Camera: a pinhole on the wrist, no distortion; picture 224 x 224 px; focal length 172.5 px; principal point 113.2 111.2 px. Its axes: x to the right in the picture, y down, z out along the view. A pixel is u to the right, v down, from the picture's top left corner.
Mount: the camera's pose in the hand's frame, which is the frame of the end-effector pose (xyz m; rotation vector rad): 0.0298 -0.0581 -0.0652 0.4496 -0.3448 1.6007
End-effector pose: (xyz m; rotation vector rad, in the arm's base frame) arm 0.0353 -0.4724 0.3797 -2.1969 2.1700 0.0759
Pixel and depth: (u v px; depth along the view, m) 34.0 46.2 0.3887
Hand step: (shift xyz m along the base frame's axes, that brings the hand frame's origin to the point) 0.3913 -0.1968 -0.1956
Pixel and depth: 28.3 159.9 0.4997
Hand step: 0.5233 0.0839 -0.2532
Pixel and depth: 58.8 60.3 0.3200
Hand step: 0.2941 -0.1386 -0.1713
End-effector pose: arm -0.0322 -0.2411 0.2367 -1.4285 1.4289 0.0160
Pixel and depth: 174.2 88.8 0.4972
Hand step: 0.4185 0.1633 -0.1910
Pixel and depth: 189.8 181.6 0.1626
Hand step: 0.1213 0.0710 0.0164
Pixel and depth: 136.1 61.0 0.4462
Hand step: 0.4243 0.0286 -0.1432
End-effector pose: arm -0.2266 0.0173 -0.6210 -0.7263 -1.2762 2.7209
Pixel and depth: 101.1 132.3 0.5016
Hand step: -0.2152 -0.0346 0.4395
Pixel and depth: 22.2 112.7 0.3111
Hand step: -0.1612 0.1537 0.3054
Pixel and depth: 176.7 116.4 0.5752
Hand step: -0.2999 -0.2765 0.3883
